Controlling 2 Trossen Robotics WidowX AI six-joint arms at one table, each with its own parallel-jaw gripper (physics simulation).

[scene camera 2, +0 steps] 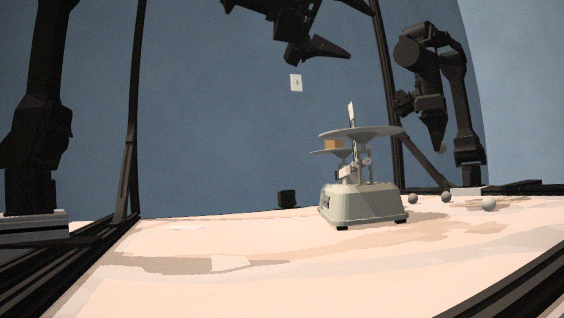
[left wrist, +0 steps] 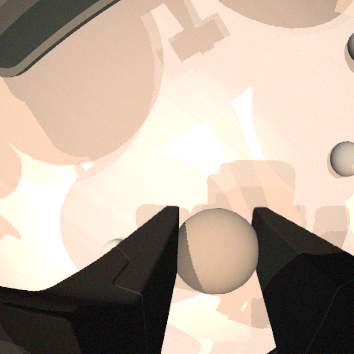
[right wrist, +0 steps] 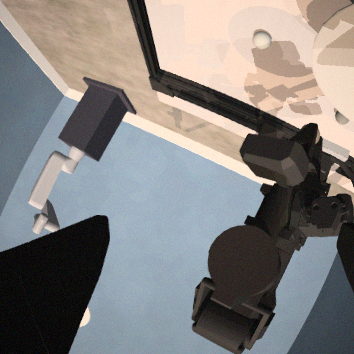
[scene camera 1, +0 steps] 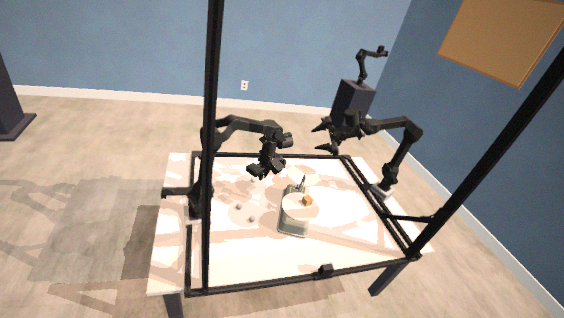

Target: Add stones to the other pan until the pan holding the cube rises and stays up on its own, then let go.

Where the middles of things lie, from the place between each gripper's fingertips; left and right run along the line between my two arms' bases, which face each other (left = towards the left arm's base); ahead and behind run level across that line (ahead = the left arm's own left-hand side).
Right now my right hand is 160 mm past the grey balance scale [scene camera 2: 354,202], 90 mm to the right of it and 180 mm above it.
My left gripper is now 14 cm to the left of the grey balance scale and 12 cm past it.
